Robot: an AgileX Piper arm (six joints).
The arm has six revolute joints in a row. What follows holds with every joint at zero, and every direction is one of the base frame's. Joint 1 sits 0.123 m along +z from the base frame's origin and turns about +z. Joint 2 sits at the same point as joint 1 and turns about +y. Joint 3 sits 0.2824 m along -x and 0.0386 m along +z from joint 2 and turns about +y. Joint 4 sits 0.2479 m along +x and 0.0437 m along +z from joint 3 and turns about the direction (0.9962, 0, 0.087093). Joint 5 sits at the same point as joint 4 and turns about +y. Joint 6 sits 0.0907 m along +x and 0.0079 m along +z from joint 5 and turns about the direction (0.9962, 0, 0.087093). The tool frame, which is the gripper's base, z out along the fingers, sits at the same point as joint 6; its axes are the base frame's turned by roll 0, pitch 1.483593 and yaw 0 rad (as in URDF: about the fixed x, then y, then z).
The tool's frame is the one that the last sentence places.
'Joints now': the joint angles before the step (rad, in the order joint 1, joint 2, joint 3, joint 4, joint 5, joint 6). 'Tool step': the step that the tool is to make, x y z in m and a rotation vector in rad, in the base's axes. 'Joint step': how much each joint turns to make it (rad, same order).
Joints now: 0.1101 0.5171 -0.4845 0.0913 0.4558 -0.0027
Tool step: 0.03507 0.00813 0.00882 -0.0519 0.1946 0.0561
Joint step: 0.0159 0.2175 -0.1378 0.0216 0.1233 -0.0569
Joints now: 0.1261 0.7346 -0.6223 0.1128 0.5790 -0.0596
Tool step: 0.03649 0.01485 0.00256 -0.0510 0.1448 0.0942
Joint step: 0.0465 0.2003 -0.1256 0.0190 0.0811 -0.0624
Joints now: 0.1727 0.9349 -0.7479 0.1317 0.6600 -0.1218
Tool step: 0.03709 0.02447 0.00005 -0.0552 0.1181 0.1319
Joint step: 0.0718 0.1964 -0.1418 0.0169 0.0794 -0.0703
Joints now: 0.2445 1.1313 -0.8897 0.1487 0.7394 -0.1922
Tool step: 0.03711 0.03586 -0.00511 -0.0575 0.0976 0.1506
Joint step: 0.0918 0.2021 -0.1598 0.0062 0.0749 -0.0605
